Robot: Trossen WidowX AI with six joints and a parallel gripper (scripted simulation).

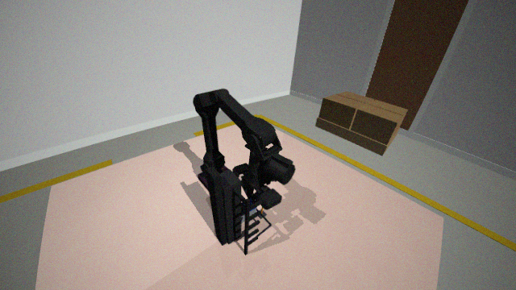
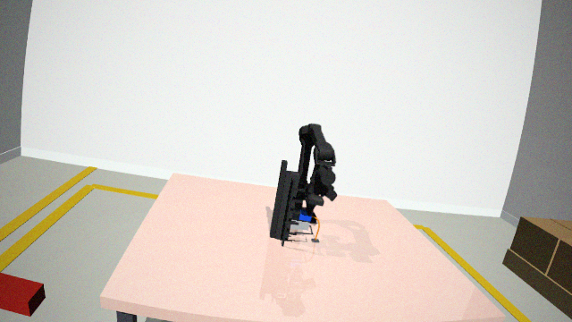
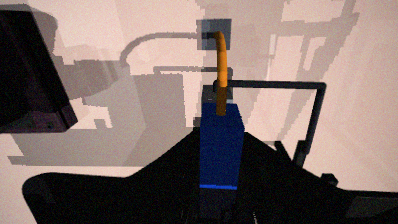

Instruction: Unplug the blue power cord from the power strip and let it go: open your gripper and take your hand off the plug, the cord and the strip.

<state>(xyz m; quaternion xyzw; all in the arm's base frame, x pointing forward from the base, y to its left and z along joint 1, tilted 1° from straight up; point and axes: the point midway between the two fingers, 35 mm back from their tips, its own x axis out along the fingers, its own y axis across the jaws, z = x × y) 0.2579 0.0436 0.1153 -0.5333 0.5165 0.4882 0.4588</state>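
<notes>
The blue plug lies 10 mm ahead of my gripper tip and 30 mm to the right of it.
</notes>
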